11 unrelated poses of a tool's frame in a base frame.
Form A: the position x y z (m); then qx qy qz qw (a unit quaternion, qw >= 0).
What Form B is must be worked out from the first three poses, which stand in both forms.
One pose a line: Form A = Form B
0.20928, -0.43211, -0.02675, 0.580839, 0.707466, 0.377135, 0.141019 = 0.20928, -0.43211, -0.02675, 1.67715, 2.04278, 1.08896
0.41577, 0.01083, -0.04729, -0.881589, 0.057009, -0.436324, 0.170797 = 0.41577, 0.01083, -0.04729, -2.50375, 0.16191, -1.23918
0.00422, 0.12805, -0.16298, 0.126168, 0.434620, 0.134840, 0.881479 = 0.00422, 0.12805, -0.16298, 0.26280, 0.90530, 0.28087
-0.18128, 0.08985, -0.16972, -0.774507, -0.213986, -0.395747, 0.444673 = -0.18128, 0.08985, -0.16972, -1.91961, -0.53036, -0.98086
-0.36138, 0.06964, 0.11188, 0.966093, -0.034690, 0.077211, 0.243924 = -0.36138, 0.06964, 0.11188, 2.63866, -0.09475, 0.21088
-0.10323, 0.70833, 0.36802, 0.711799, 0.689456, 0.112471, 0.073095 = -0.10323, 0.70833, 0.36802, 2.13775, 2.07065, 0.33778
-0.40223, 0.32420, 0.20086, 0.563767, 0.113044, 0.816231, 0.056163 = -0.40223, 0.32420, 0.20086, 1.71047, 0.34298, 2.47644
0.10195, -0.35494, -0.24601, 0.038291, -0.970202, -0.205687, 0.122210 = 0.10195, -0.35494, -0.24601, 0.11175, -2.83147, -0.60028
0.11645, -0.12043, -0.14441, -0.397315, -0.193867, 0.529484, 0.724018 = 0.11645, -0.12043, -0.14441, -0.87689, -0.42787, 1.16859
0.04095, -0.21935, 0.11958, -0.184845, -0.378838, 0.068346, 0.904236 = 0.04095, -0.21935, 0.11958, -0.38196, -0.78283, 0.14123
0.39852, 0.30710, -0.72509, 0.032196, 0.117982, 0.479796, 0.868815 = 0.39852, 0.30710, -0.72509, 0.06736, 0.24686, 1.00389
